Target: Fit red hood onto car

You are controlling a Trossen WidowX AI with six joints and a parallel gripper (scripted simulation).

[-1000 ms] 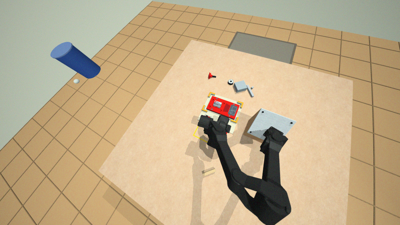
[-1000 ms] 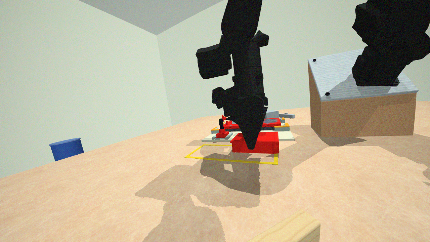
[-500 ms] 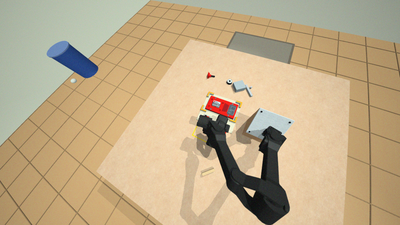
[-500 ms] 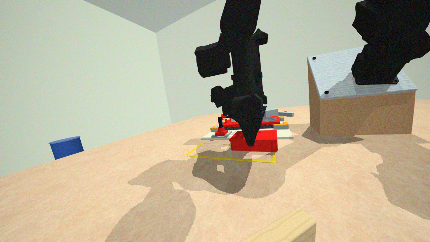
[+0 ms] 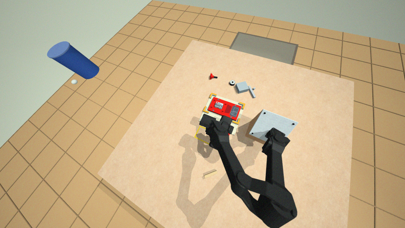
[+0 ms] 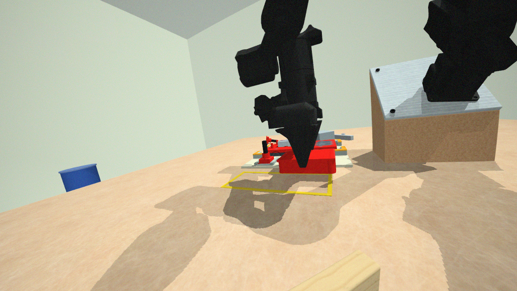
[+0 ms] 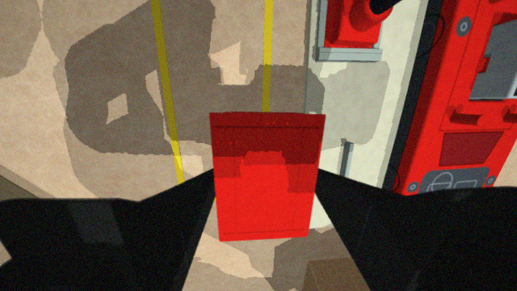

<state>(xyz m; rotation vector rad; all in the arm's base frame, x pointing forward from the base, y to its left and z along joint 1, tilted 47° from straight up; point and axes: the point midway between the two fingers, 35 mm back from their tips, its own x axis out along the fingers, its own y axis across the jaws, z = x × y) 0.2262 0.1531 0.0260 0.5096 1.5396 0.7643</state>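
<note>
My gripper tip is 11 cm short of the grey engine block and 16 cm to the left of it. From my gripper tip the other things lie so: wheel: 12 cm ahead, 39 cm to the right, 2 cm below; jig plate: 7 cm ahead, 15 cm to the right, 1 cm below; red hood: right at my gripper tip.
</note>
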